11 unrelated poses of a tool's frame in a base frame.
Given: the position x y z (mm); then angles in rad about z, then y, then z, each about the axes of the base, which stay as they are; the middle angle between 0 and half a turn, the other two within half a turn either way.
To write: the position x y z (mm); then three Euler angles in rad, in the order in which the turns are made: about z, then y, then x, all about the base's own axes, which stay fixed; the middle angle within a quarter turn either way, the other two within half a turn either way. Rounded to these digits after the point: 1 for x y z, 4 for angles.
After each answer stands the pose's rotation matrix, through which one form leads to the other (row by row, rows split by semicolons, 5 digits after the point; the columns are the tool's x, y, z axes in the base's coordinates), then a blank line. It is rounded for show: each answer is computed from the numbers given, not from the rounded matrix.
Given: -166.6 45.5 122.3 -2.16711 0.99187 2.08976
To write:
-166.6 45.5 122.3 -0.2934 -0.4281 -0.9255
0.87087 0.26312 -0.41516; 0.14357 0.67163 0.72684; 0.47008 -0.69259 0.54713

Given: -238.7 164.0 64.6 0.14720 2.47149 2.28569
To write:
-238.7 164.0 64.6 1.1206 -0.4193 -2.6023
0.39747 -0.82235 -0.40713; -0.68161 -0.56164 0.46901; -0.61435 0.09109 -0.78376

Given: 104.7 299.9 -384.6 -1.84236 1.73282 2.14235
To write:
104.7 299.9 -384.6 -0.3749 -0.5632 -1.7627
0.78683 0.30967 -0.53385; 0.55751 0.01440 0.83005; 0.26472 -0.95074 -0.16132

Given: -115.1 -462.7 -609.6 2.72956 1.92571 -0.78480
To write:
-115.1 -462.7 -609.6 0.8239 0.7254 2.0538
0.50830 -0.54907 0.66343; 0.05832 -0.74666 -0.66264; 0.85920 0.37551 -0.34751

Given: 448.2 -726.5 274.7 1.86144 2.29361 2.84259
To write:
448.2 -726.5 274.7 2.2975 -0.7990 -2.8193
-0.46337 -0.52122 -0.71667; -0.85971 0.46054 0.22091; 0.21491 0.71849 -0.66150

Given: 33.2 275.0 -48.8 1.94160 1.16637 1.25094
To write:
33.2 275.0 -48.8 -2.9004 0.2932 -1.1472
-0.92960 0.22867 0.28906; 0.15770 -0.46209 0.87270; 0.33313 0.85685 0.39349

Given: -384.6 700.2 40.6 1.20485 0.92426 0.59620
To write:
-384.6 700.2 40.6 2.0496 0.7214 -0.6396
-0.34595 -0.66641 0.66047; 0.89373 -0.01977 0.44818; -0.28561 0.74532 0.60243

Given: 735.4 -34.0 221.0 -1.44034 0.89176 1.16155
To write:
735.4 -34.0 221.0 -0.1355 0.3148 -0.8493
0.94214 0.12844 0.30965; -0.31958 0.62305 0.71392; -0.10123 -0.77157 0.62804

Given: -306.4 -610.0 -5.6 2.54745 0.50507 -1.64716
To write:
-306.4 -610.0 -5.6 0.9098 -0.0369 0.5038
0.61349 -0.78884 -0.03691; 0.68035 0.55169 -0.48246; 0.40095 0.27087 0.87514

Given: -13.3 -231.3 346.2 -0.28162 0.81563 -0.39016
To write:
-13.3 -231.3 346.2 -0.8220 0.7388 0.3840
0.50323 0.54152 0.67344; -0.50744 0.81597 -0.27694; -0.69947 -0.20236 0.68541

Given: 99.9 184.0 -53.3 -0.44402 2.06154 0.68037
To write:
99.9 184.0 -53.3 1.6541 0.7554 -2.2749
-0.06059 -0.72545 0.68560; -0.60165 0.57461 0.55484; -0.79646 -0.37888 -0.47128

